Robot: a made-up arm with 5 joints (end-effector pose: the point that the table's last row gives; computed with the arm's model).
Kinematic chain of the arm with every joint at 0, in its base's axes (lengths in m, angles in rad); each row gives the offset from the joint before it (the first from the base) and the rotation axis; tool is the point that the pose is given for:
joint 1: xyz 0 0 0.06 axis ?
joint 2: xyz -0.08 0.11 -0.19 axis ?
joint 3: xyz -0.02 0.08 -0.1 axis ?
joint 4: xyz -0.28 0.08 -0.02 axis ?
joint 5: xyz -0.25 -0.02 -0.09 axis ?
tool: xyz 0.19 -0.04 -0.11
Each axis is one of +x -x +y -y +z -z.
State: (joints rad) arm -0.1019 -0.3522 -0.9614 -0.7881 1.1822
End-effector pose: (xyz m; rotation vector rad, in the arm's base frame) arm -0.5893 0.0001 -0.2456 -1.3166 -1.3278 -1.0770
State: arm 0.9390 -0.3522 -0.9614 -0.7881 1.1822
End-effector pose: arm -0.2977 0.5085 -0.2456 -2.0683 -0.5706 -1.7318
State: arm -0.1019 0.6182 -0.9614 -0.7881 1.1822
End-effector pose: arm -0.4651 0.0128 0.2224 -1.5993 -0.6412 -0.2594
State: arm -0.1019 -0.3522 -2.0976 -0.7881 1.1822
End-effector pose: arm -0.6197 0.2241 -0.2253 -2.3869 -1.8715 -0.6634
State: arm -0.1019 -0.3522 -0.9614 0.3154 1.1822
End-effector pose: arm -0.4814 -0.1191 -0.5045 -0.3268 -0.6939 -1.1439
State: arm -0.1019 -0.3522 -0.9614 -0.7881 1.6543
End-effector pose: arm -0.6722 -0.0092 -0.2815 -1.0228 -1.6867 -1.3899
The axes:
joint 1: -z
joint 2: +y
joint 3: +x
joint 4: +x
joint 5: -z

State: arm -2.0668 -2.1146 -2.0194 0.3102 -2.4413
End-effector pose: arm -0.1661 0.4734 -0.5645 -1.2453 -1.3045 1.7598
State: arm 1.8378 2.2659 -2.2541 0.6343 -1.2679
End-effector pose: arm -0.0774 0.0319 0.4045 1.5201 0.7816 1.3441
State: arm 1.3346 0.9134 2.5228 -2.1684 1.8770
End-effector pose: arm -0.1371 0.6915 0.2034 -0.1063 -1.3548 2.5890
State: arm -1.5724 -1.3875 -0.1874 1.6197 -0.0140
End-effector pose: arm -0.4552 0.0690 -0.5233 2.0542 0.0339 2.0829
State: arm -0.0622 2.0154 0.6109 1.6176 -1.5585
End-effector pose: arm 0.2856 0.3401 0.2484 1.3409 -0.1169 -0.7818
